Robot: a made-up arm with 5 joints.
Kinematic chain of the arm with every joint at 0, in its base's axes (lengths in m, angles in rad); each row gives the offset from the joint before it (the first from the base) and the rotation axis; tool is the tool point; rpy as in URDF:
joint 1: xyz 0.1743 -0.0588 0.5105 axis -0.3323 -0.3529 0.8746
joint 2: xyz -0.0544 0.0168 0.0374 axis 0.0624 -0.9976 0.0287
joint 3: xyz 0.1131 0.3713 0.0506 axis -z
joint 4: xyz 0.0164 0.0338 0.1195 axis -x
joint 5: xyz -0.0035 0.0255 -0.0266 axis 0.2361 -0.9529 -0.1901
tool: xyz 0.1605 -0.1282 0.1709 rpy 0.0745 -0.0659 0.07
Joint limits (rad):
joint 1: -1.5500..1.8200
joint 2: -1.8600..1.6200
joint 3: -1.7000..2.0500
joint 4: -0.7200..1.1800
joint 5: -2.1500..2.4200
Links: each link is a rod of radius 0.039 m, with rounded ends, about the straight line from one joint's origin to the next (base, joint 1, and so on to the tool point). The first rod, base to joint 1, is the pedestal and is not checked.
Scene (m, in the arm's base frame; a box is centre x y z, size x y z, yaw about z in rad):
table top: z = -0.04
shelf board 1: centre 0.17 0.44 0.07 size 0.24 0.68 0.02 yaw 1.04
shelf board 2: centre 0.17 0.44 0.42 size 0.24 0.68 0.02 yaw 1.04
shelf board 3: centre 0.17 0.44 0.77 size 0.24 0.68 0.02 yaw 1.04
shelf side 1: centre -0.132 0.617 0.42 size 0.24 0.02 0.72 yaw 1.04
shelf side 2: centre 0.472 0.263 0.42 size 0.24 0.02 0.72 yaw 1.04
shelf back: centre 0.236 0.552 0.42 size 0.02 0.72 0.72 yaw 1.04
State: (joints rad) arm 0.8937 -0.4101 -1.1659 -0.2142 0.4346
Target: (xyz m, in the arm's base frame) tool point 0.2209 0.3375 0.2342
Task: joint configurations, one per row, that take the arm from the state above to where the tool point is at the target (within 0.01 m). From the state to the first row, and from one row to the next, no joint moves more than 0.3 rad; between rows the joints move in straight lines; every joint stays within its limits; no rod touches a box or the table.
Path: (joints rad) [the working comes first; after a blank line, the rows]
Joints at the target: 0.8298 -1.2972 -1.0734 -0.5809 0.4921
Straight joint move there: touches shelf board 2.

1: 1.0910 -0.3193 -1.0180 -0.2934 0.6577
2: 1.2882 -0.2285 -0.8701 -0.3727 0.8809
3: 1.3460 -0.4932 -0.8810 -0.4595 0.8727
4: 1.4037 -0.7579 -0.8919 -0.5463 0.8645
5: 1.4614 -1.0225 -0.9028 -0.6332 0.8563
6: 1.5192 -1.2872 -0.9137 -0.7200 0.8481
7: 1.2894 -1.2906 -0.9669 -0.6736 0.7294
8: 1.0596 -1.2939 -1.0202 -0.6273 0.6107
9: 0.8298 -1.2972 -1.0734 -0.5809 0.4921

